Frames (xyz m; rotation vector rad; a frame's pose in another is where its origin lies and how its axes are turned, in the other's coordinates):
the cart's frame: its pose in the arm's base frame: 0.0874 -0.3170 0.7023 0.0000 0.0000 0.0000
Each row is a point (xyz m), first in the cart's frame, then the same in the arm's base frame.
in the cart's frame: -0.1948 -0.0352 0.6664
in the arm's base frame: -0.1074 -0.3522 1.3687
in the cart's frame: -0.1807 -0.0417 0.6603
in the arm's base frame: -0.0933 -0.3587 1.3626
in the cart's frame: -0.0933 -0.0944 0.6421
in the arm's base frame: -0.0059 -0.4114 1.3444
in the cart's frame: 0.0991 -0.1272 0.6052
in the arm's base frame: 0.1865 -0.4442 1.3075
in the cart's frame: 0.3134 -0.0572 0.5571
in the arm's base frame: 0.4008 -0.3742 1.2594
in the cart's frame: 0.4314 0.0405 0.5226
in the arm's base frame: 0.5188 -0.2765 1.2249
